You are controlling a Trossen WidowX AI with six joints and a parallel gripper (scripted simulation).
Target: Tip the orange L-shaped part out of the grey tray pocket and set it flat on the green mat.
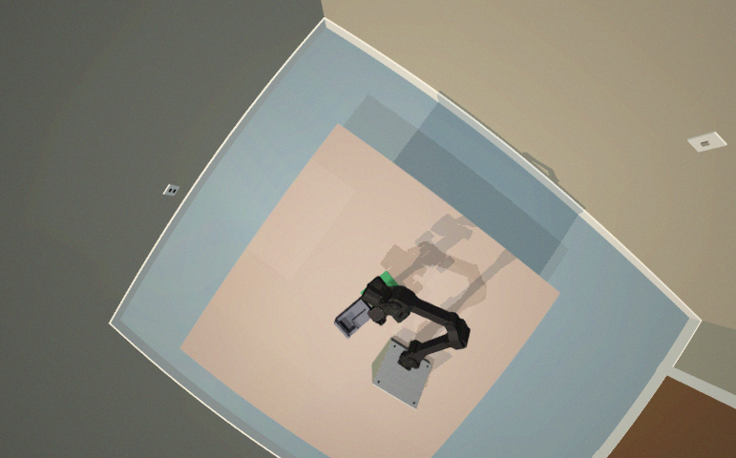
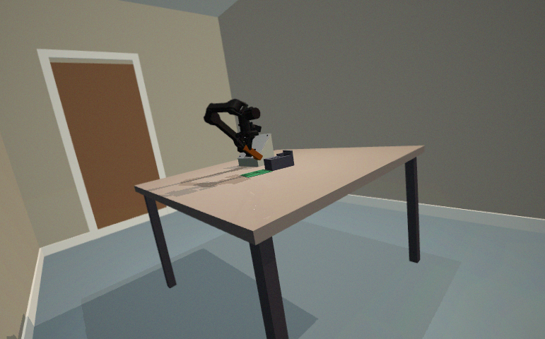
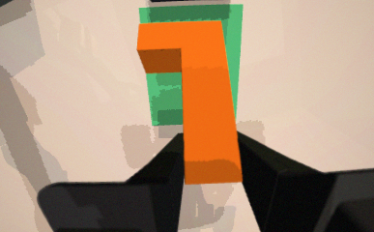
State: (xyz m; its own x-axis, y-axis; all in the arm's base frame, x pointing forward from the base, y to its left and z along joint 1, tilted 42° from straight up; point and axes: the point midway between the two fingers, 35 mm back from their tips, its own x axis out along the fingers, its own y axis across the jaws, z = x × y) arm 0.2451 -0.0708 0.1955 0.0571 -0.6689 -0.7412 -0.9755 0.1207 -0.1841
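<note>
Right now the green mat is 150 mm below my gripper tip and 20 mm to the left of it. The rest, counted from my gripper tip: orange L-shaped part 30 mm to the left, 30 mm below, 10 mm behind.
</note>
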